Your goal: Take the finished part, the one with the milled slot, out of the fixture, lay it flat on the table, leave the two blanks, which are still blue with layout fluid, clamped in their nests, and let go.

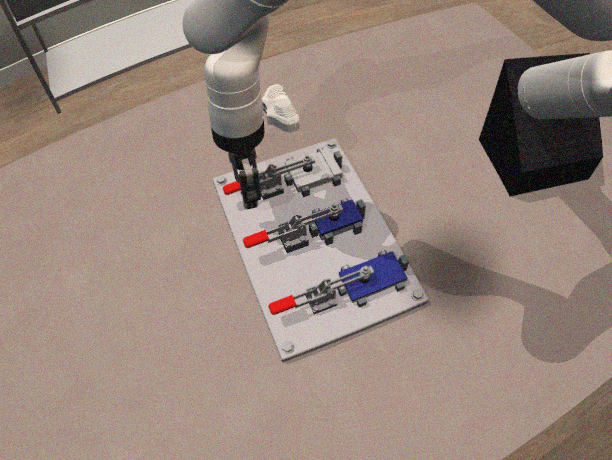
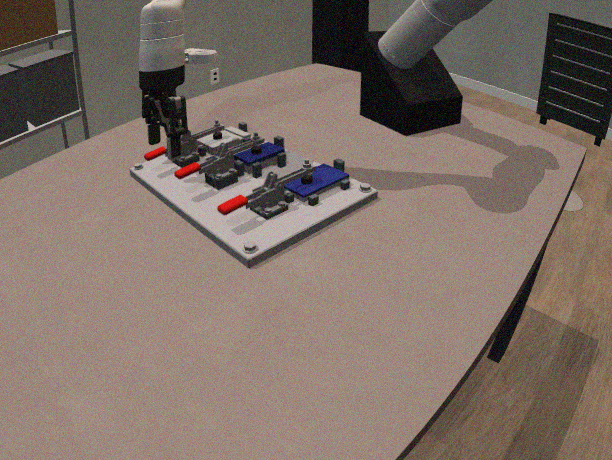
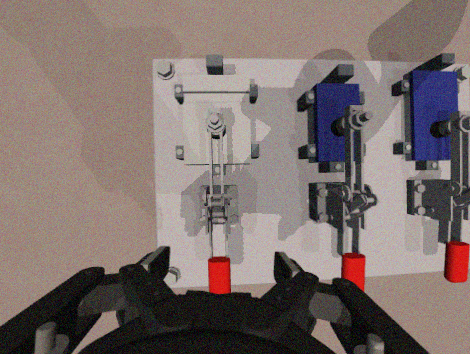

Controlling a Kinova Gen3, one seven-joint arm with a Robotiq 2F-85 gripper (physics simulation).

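Places are measured from the arm's base along level axes (x right, y ahead, z up), in centimetres.
Where they show: gripper, fingertip midpoint: (image 1: pixel 244 184) (image 2: pixel 164 150) (image 3: pixel 222 260); arm's base at its link origin: (image 1: pixel 539 92) (image 2: pixel 396 52).
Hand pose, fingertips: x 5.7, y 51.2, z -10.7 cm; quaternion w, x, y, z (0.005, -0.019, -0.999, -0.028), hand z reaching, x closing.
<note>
Each offset is from my fingertips to the top centre of the thing. "*": to the spot under its first point.
The finished part @[dx +0.8, dy -12.0, dz -1.6 cm] (image 1: pixel 322 181) (image 3: pixel 240 142), pale with a milled slot across it, lies in the end nest of the white fixture plate @[dx -10.4, dy -7.8, dz -3.6 cm] (image 1: pixel 300 336) (image 2: pixel 210 215) (image 3: pixel 280 240). Its toggle clamp's arm is down, with the pad over the part. My gripper (image 1: pixel 245 193) (image 2: pixel 164 150) (image 3: pixel 222 260) is open and empty, pointing down, with its fingers on either side of that clamp's red handle @[dx +0.3, dy -0.9, dz +2.0 cm] (image 1: pixel 231 188) (image 2: pixel 155 153) (image 3: pixel 219 275); contact cannot be told. The middle blue blank @[dx -10.2, dy -12.0, dz -1.0 cm] (image 1: pixel 352 215) (image 2: pixel 270 152) (image 3: pixel 330 100) and the far blue blank @[dx -21.1, dy -13.6, dz -2.0 cm] (image 1: pixel 387 277) (image 2: pixel 327 177) (image 3: pixel 435 95) sit in their nests under lowered clamps.
The middle clamp's red handle @[* dx -11.0, dy +1.0, dz +1.0 cm] (image 1: pixel 256 238) (image 2: pixel 187 170) (image 3: pixel 353 267) is beside the gripper, and the third red handle @[dx -21.7, dy -2.0, dz +1.5 cm] (image 1: pixel 282 304) (image 2: pixel 232 204) (image 3: pixel 456 262) is further along. Hex bolts stand at the plate's corners. The black robot base (image 1: pixel 550 145) (image 2: pixel 410 105) stands beyond the nest side.
</note>
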